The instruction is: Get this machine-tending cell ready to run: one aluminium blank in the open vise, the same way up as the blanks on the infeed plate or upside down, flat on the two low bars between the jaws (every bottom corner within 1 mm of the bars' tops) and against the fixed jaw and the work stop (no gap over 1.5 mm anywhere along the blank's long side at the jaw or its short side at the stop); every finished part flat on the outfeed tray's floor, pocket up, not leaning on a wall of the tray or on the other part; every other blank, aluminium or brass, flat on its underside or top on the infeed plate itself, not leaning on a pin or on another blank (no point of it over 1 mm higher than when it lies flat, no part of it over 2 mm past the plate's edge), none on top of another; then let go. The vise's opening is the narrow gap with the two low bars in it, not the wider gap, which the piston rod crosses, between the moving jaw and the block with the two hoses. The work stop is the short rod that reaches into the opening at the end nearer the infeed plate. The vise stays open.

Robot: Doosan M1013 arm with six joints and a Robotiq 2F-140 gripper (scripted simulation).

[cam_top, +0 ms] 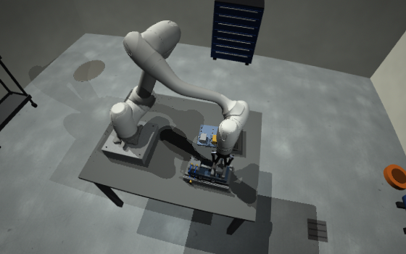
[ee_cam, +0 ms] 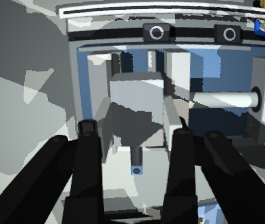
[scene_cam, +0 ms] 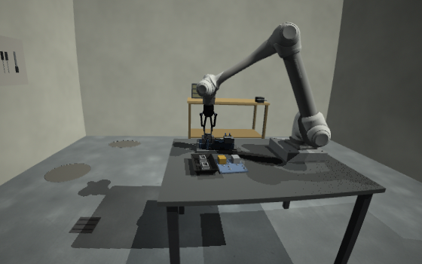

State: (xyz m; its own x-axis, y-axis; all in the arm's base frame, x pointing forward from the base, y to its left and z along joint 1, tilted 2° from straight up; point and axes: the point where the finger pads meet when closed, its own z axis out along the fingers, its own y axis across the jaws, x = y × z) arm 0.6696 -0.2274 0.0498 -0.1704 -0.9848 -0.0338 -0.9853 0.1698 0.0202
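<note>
My hand is 4 cm above the aluminium blank. Also, from my hand: brass blank 3 cm behind, 27 cm to the left, 11 cm below; vise 7 cm behind, 1 cm to the left, 10 cm below; piston rod 9 cm behind, 2 cm to the left, 6 cm below.
</note>
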